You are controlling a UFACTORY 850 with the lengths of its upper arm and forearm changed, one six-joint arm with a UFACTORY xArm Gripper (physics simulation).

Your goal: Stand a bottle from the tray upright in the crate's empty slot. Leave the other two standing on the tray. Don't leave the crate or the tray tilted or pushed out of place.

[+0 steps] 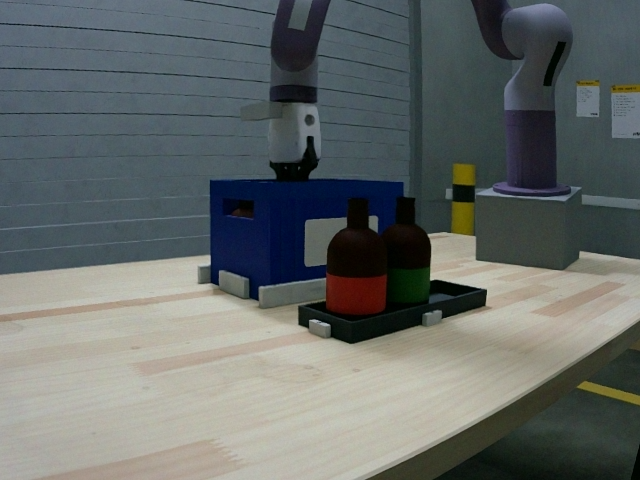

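The blue crate (238,248) stands level at centre left. My gripper (293,174) points straight down over it, its fingers reaching below the rim. The finger linkages are drawn in narrow, as when shut on a bottle neck; the fingertips and the cream-labelled bottle they hold are hidden behind the crate wall. A red-labelled bottle (356,268) and a green-labelled bottle (410,253) stand upright on the black tray (392,327), which lies flat; its right end holds no bottle. A brown bottle part (241,212) shows through the crate's hand hole. The crate's slots are hidden.
Low grey blocks (234,284) (294,292) sit along the crate's base. Small grey blocks (319,328) (432,317) touch the tray's sides. The arm's base stands on a grey pedestal (522,229) at the back right, near a yellow and black post (463,217).
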